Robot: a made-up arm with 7 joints. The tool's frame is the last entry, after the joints.
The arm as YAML. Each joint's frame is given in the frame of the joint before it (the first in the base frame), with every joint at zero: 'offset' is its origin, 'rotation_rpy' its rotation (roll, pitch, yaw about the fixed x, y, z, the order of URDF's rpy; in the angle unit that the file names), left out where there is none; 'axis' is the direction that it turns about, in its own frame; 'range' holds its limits. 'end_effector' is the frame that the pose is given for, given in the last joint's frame.
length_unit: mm
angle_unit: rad
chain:
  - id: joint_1
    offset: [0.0, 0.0, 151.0]
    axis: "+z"
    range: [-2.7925, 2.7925]
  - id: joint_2
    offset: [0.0, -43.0, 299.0]
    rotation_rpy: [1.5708, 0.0, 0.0]
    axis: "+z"
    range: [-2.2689, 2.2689]
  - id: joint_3
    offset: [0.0, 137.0, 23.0]
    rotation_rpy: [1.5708, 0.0, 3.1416]
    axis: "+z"
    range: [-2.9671, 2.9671]
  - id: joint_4
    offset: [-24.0, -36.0, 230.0]
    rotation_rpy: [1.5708, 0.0, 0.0]
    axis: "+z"
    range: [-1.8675, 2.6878]
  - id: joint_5
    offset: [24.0, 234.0, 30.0]
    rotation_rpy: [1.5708, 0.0, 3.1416]
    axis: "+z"
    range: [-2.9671, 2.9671]
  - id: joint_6
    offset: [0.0, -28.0, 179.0]
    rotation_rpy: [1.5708, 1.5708, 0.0]
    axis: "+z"
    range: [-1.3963, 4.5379]
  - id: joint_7
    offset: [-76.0, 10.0, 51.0]
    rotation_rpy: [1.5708, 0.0, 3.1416]
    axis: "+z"
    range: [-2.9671, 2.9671]
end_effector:
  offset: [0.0, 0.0, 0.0]
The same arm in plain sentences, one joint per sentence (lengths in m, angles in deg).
The arm has seven revolute joints in a row. What follows holds with every joint at zero, and every direction is one of the base frame's. Joint 1 sits 0.1510 m along +z from the base frame's origin and rotates about +z, from -160.00 to 160.00 deg. Joint 2 sits 0.0430 m along -y and 0.2990 m along +z from joint 1 and rotates about -y, from -130.00 to 130.00 deg. Joint 3 sits 0.0230 m along -y and 0.1370 m along +z from joint 2 and rotates about +z, from -170.00 to 170.00 deg. Joint 4 sits 0.0240 m along +x and 0.0360 m along +y and 0.2300 m along +z from joint 3 and rotates about +y, from -107.00 to 154.00 deg. Joint 5 sits 0.0240 m along -x and 0.0300 m along +y and 0.2340 m along +z from joint 4 and rotates about +z, from -170.00 to 170.00 deg. Joint 6 sits 0.0280 m along -y and 0.1790 m along +z from joint 5 and rotates about -y, from -80.00 to 260.00 deg. Joint 7 sits 0.0100 m along +x and 0.0510 m along -y and 0.0760 m along +z from joint 6 and rotates about +x, from -170.00 to 170.00 deg. The tool frame, which is the frame that the pose is given for, sits at the same point as joint 7; its axes are the base frame's turned by roll 180.00, pitch -90.00 and yaw 0.00 deg (as in URDF: about the fixed x, then y, then z).
